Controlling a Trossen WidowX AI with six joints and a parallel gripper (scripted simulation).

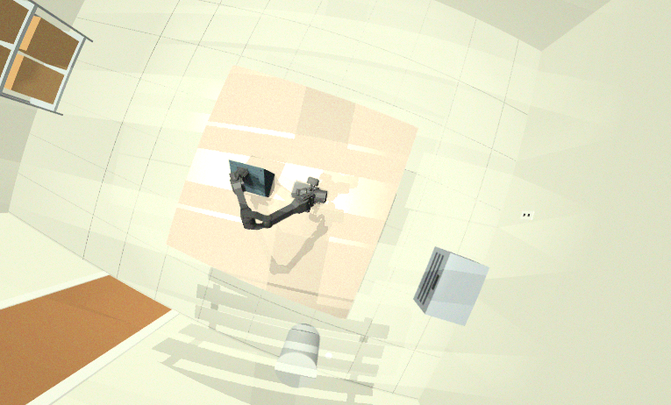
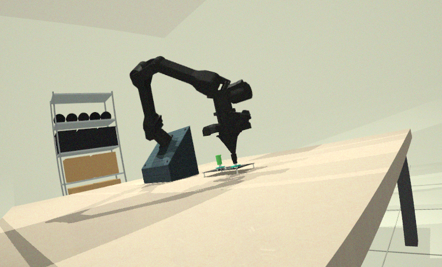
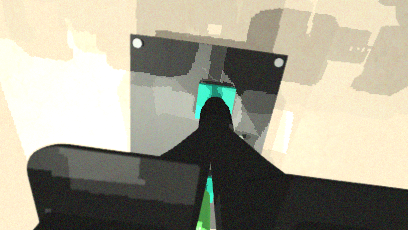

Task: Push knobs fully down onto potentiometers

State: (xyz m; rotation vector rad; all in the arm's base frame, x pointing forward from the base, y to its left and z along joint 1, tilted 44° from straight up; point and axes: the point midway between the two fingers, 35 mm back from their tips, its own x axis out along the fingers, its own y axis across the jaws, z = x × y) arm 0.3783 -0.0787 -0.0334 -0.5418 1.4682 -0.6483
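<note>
My gripper tip is now 30 mm above the teal potentiometer. Also, from my gripper tip: green knob (70 mm behind, 10 mm below).
</note>
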